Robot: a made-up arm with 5 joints. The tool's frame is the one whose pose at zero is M.
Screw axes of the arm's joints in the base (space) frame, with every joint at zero. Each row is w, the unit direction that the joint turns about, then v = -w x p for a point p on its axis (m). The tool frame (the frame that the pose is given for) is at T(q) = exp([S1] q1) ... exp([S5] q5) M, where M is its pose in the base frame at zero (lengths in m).
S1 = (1, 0, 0, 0.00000, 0.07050, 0.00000)
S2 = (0, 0, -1, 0.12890, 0.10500, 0.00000)
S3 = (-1, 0, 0, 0.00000, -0.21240, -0.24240)
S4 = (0, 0, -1, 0.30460, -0.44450, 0.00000)
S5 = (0, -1, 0, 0.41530, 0.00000, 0.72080)
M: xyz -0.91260 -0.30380 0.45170 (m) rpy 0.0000 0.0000 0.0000 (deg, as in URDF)
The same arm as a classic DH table. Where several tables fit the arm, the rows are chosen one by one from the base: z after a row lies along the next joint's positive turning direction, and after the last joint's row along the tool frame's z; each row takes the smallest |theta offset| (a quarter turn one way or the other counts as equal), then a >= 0, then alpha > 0; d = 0 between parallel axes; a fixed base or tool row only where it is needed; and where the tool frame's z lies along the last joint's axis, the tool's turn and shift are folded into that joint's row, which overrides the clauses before.
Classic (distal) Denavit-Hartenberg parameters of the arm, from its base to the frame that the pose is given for. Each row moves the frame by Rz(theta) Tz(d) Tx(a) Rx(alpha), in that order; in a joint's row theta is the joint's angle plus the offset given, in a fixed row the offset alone. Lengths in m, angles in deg.
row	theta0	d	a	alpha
base (fixed)	90	0.0705	0	90
joint 1	0	0.105	-0.1289	90
joint 2	0	-0.1419	-0.1135	90
joint 3	0	0.5495	-0.0622	-90
joint 4	-90	-0.2029	0.2763	90
joint 5	0	-0.0008	0.1918	90
tool (fixed)	180	0.0364	0	0

